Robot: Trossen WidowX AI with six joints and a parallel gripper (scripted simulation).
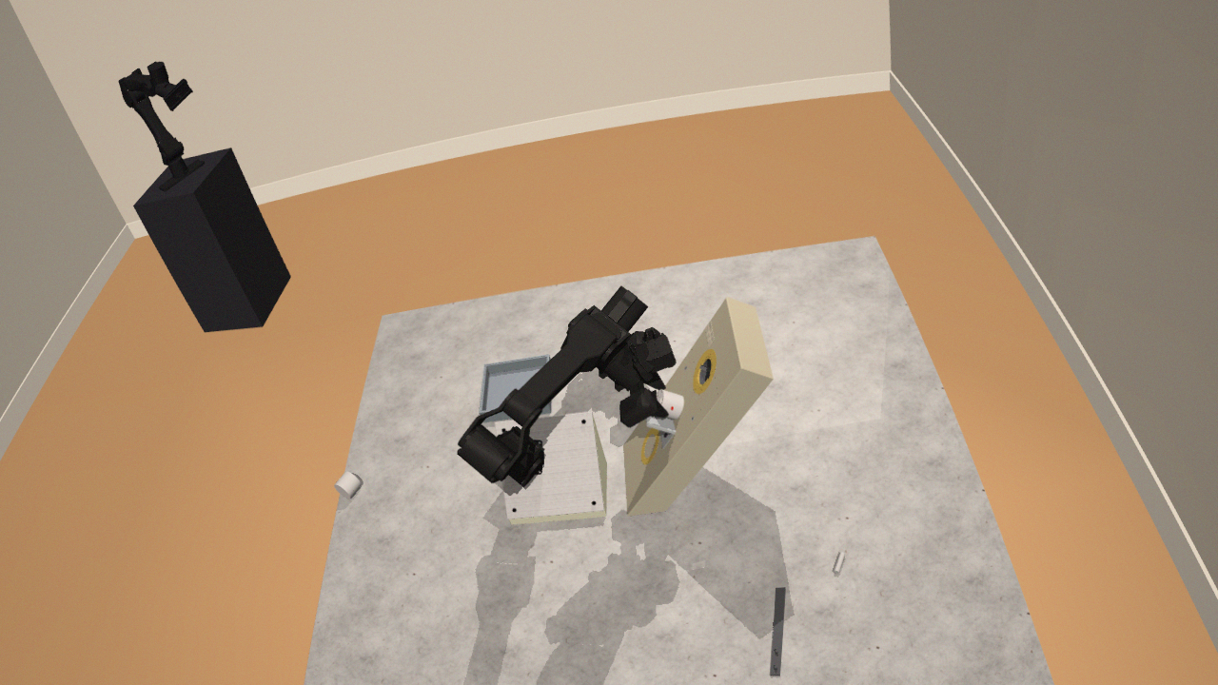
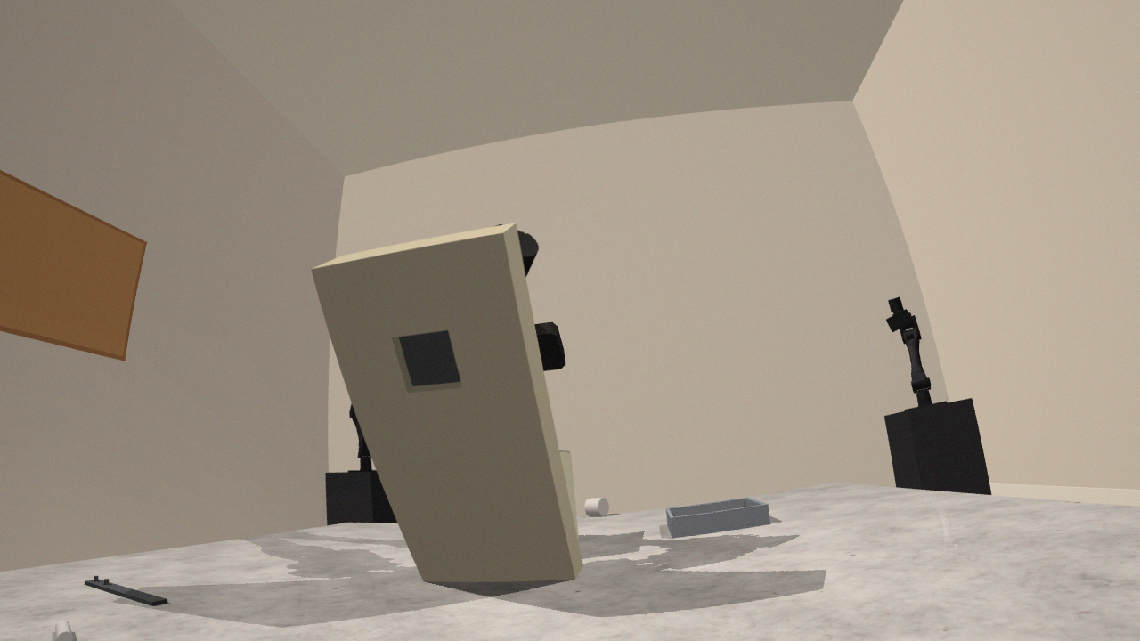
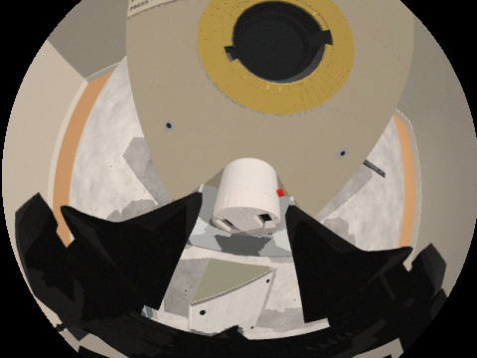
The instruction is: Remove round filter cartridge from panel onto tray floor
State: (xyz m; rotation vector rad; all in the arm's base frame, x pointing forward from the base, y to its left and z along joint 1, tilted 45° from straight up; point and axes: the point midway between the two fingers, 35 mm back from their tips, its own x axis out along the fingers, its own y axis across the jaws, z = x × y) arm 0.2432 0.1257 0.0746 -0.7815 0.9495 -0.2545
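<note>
Right now my gripper tip is 40 mm short of the beige service panel and 20 mm above it. Also, from my gripper tip: small peg: 300 mm ahead, 230 mm to the right, 190 mm below; round filter cartridge: right at my gripper tip; grey tray: 360 mm behind, 230 mm to the left, 190 mm below.
</note>
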